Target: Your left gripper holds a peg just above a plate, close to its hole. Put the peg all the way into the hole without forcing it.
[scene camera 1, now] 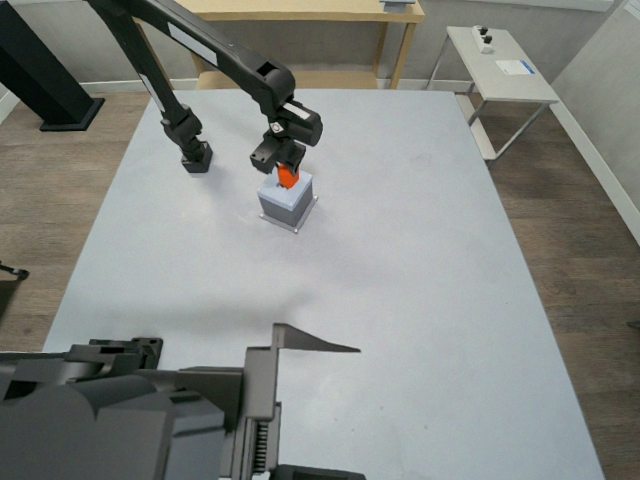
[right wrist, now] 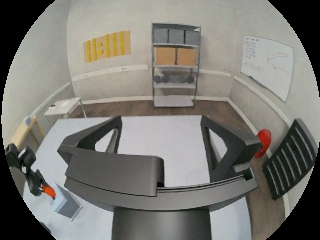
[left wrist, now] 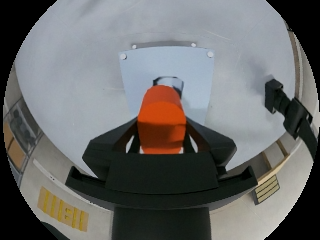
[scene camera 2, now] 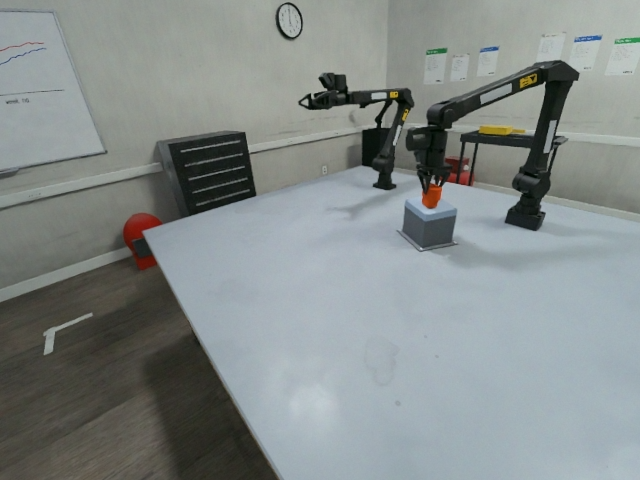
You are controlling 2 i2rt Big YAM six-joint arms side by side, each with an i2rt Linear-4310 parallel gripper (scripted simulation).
Labels:
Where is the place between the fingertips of my right gripper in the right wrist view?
161,119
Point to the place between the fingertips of my left gripper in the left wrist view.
161,119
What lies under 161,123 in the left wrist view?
An orange peg.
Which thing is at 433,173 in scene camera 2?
My left gripper.

